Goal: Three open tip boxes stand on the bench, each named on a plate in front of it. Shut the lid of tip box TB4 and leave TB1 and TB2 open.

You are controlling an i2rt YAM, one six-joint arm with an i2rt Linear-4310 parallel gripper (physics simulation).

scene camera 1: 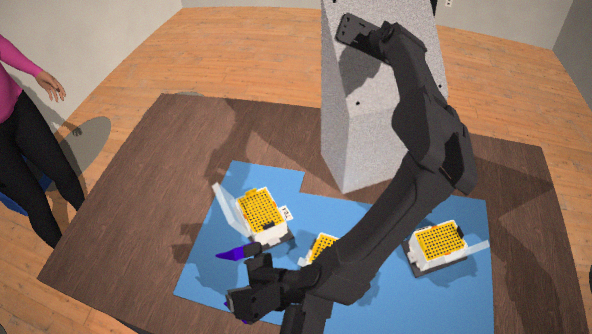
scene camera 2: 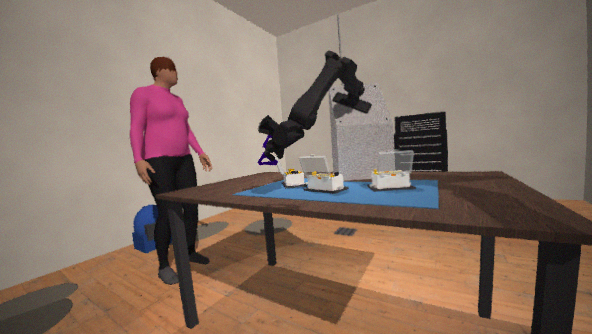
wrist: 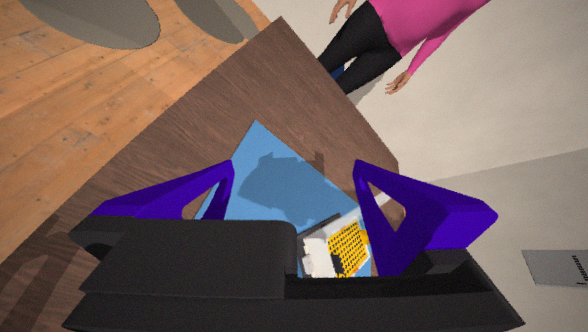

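Note:
Tip box TB4 is white with a yellow rack; its name plate is beside it. Its clear lid stands open, leaning outward, partly behind a finger in the wrist view. The middle box is partly hidden by the arm in scene camera 1; its lid is up. The right box has its lid open. Plates of these two are not readable. My gripper is open and empty, above the mat beside TB4.
The boxes stand on a blue mat on a brown table. A grey speckled pedestal stands behind the mat. A person in pink stands beyond the table's left side.

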